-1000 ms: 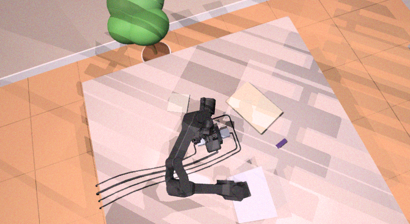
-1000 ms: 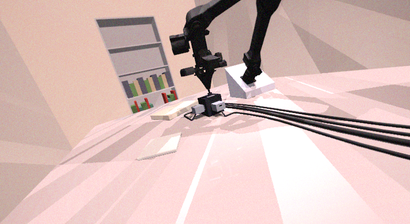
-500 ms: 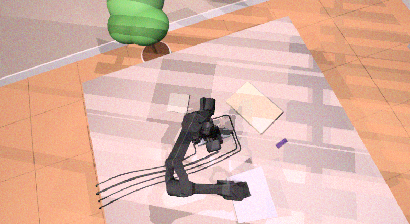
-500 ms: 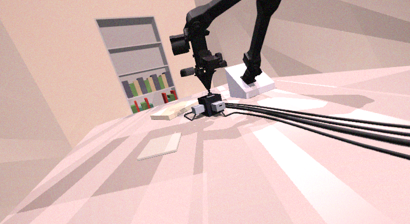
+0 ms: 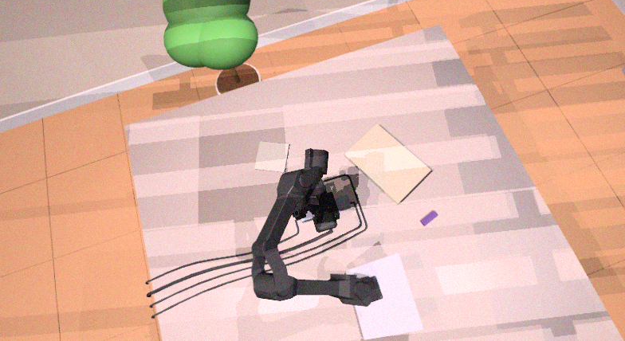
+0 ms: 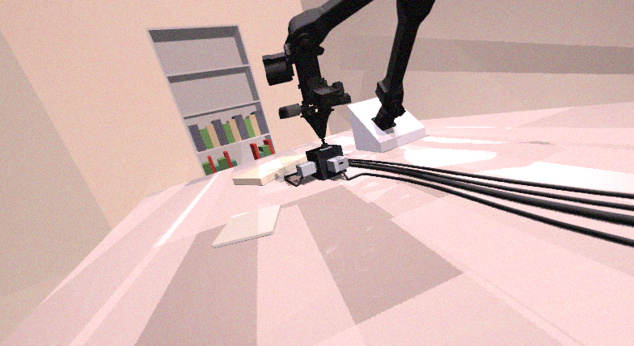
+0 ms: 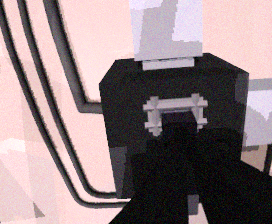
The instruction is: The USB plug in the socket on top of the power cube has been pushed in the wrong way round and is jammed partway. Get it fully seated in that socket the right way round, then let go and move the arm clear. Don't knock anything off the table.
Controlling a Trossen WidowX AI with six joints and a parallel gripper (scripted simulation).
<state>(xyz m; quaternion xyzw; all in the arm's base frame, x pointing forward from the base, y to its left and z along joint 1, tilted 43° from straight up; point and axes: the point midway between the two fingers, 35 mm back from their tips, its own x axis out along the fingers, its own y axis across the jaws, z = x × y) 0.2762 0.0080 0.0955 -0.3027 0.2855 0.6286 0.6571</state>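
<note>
Now: gripper tip 2 cm above the dark USB plug. From my gripper tip the other things lie so: cream book: 27 cm to the right, 10 cm ahead, 9 cm below; then purple block: 33 cm to the right, 12 cm behind, 10 cm below; then white tile: 24 cm ahead, 11 cm to the left, 10 cm below.
</note>
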